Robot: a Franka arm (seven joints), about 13 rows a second.
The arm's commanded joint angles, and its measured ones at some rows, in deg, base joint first. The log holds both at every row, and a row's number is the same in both.
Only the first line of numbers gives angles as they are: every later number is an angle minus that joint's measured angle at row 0.
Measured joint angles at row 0:
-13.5, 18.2, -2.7, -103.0, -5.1, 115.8, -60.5
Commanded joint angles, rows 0 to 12:
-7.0, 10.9, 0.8, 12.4, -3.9, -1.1, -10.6
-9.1, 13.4, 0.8, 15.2, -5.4, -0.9, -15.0
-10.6, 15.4, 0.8, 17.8, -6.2, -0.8, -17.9
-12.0, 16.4, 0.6, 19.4, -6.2, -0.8, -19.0
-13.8, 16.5, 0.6, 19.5, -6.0, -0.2, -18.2
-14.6, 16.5, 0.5, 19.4, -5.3, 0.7, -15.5
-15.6, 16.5, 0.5, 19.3, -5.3, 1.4, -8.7
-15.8, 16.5, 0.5, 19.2, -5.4, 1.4, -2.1
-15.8, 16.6, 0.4, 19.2, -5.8, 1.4, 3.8
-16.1, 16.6, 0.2, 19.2, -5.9, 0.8, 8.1
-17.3, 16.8, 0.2, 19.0, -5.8, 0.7, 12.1
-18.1, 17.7, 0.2, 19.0, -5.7, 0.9, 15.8
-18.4, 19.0, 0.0, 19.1, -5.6, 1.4, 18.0
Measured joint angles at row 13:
-16.6, 16.7, -0.4, 18.0, -5.3, 1.3, 13.0
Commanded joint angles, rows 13 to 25:
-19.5, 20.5, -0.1, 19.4, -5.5, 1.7, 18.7
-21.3, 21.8, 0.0, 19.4, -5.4, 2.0, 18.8
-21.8, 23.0, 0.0, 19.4, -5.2, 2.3, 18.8
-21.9, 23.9, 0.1, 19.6, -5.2, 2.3, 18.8
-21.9, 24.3, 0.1, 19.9, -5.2, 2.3, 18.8
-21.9, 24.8, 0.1, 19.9, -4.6, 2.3, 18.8
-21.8, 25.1, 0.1, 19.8, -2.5, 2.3, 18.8
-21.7, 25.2, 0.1, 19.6, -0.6, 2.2, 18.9
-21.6, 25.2, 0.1, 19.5, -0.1, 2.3, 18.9
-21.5, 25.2, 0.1, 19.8, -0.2, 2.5, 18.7
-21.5, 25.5, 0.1, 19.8, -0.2, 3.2, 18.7
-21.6, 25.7, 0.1, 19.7, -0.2, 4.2, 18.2
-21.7, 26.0, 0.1, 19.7, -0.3, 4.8, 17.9
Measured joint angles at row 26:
-21.4, 24.8, 0.0, 18.2, -0.8, 3.9, 18.2
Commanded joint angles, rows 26 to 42:
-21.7, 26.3, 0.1, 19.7, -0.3, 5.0, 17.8
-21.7, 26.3, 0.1, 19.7, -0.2, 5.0, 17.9
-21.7, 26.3, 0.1, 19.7, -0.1, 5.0, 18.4
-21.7, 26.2, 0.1, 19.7, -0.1, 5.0, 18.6
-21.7, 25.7, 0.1, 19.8, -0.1, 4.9, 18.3
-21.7, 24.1, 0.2, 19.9, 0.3, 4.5, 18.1
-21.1, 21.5, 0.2, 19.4, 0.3, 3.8, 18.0
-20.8, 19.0, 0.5, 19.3, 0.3, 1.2, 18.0
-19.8, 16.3, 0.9, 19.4, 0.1, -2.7, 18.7
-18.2, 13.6, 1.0, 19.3, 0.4, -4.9, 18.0
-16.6, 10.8, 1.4, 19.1, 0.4, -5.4, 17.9
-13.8, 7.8, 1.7, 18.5, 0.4, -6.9, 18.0
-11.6, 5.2, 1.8, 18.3, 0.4, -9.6, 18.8
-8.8, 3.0, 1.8, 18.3, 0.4, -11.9, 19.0
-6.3, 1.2, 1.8, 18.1, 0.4, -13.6, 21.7
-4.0, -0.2, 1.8, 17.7, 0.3, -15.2, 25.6
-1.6, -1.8, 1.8, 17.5, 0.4, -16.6, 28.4
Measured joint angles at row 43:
-4.9, 1.8, 2.6, 20.4, 0.0, -15.2, 24.3
